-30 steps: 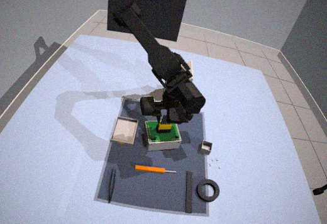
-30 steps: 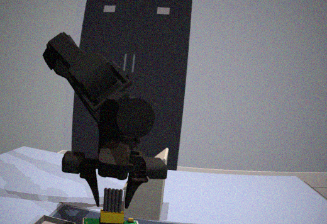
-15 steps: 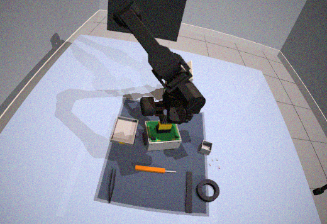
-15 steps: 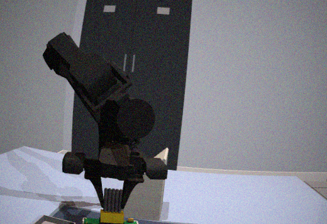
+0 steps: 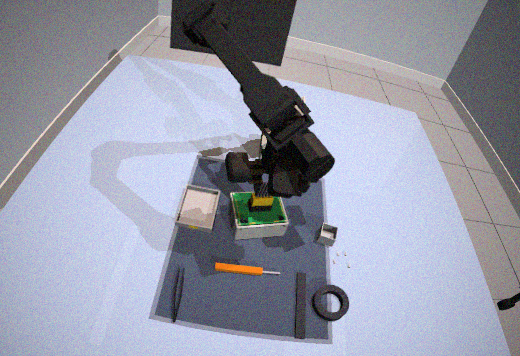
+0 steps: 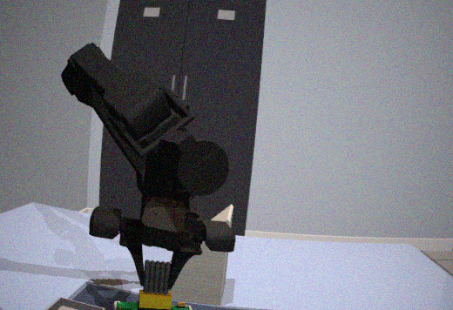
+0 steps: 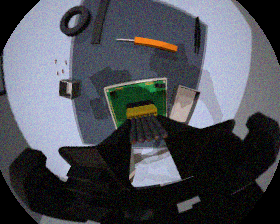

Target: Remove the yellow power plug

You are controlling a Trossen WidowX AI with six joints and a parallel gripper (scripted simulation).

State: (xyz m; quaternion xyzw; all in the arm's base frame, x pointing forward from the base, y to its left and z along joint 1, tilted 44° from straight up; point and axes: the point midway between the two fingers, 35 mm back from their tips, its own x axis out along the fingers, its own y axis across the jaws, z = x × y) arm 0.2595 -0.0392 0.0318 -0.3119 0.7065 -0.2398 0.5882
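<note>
Right now my gripper tip is 20 mm above the yellow power plug. Also, from my gripper tip: dark mat (110 mm below, 50 mm ahead, 10 mm to the right); then grey tray (140 mm to the right, 100 mm below, 20 mm behind); then black bar (210 mm ahead, 100 mm below, 90 mm to the left).
</note>
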